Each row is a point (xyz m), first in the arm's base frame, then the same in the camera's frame.
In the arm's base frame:
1: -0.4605 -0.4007 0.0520
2: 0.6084 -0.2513 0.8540
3: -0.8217 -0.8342 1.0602
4: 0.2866 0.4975 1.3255
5: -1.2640 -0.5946 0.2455
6: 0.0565 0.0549 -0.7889
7: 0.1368 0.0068 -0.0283
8: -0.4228 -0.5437 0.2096
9: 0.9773 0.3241 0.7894
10: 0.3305 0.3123 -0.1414
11: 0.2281 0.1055 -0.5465
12: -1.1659 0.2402 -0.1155
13: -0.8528 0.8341 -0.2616
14: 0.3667 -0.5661 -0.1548
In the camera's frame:
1: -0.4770 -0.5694 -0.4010
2: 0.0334 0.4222 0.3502
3: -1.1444 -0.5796 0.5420
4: -0.6382 1.0555 0.1648
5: -1.2064 -0.9956 -0.3181
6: 0.2416 -0.3905 -1.1970
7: -0.0271 -0.0260 -0.5787
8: -0.4827 -0.5833 -0.1854
9: 0.2403 0.9920 0.0279
10: 0.1170 0.2379 -0.8094
11: 0.2650 -0.1572 -1.0077
12: -1.1575 -0.5000 -1.0854
13: -0.9654 0.0187 -1.4930
14: 0.3653 -0.4064 -0.2651

